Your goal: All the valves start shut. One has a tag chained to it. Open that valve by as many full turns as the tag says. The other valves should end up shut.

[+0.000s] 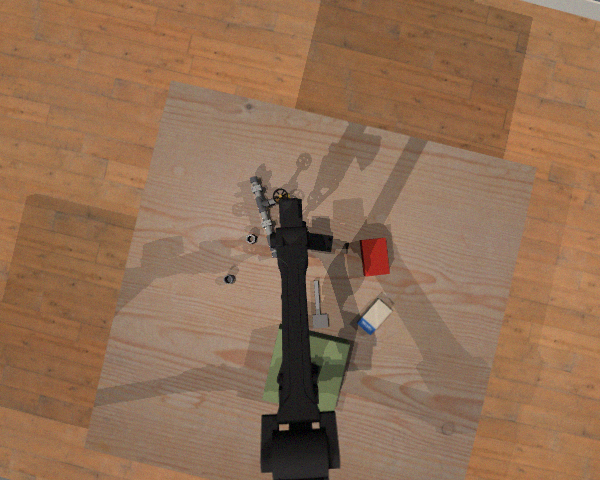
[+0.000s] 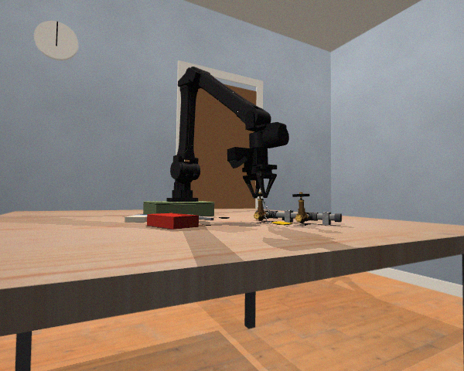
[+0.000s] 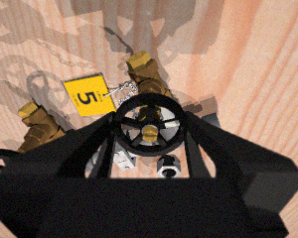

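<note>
Now: the yellow tag 80 mm below my hand, 60 mm ahead of it and 40 mm to the left of it. Also, from my hand: grey tool 200 mm behind, 160 mm to the right, 80 mm below; then red block 280 mm to the right, 70 mm below, 20 mm ahead.
</note>
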